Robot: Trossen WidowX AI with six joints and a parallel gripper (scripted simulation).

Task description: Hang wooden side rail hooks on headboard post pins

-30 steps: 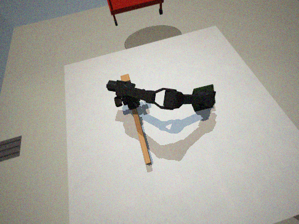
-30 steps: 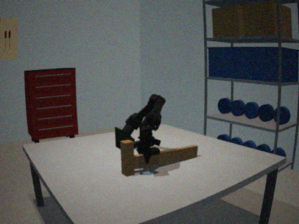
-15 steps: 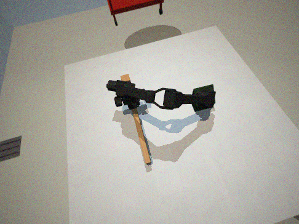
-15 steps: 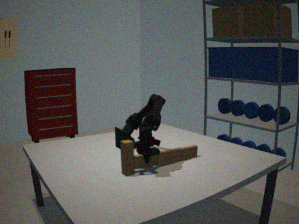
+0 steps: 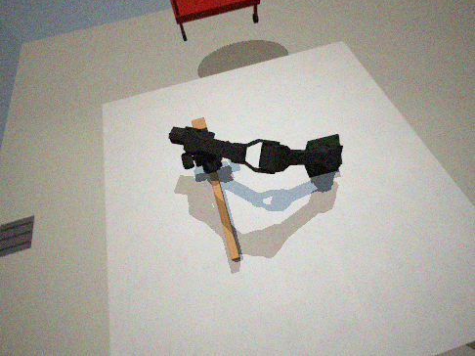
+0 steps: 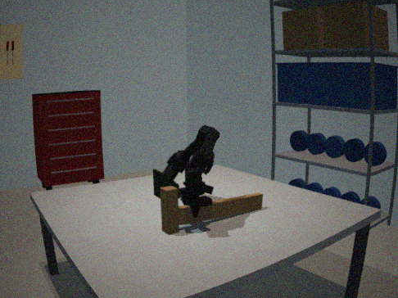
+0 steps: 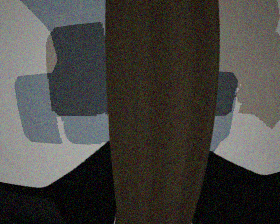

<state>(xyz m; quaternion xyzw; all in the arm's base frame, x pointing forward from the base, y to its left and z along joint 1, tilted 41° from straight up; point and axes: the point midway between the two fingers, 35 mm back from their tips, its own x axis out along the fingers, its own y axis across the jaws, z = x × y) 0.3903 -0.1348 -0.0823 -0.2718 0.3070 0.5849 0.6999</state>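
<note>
Now: the headboard post 1 cm behind my gripper tip, 10 cm to the right of it and 4 cm above it.
</note>
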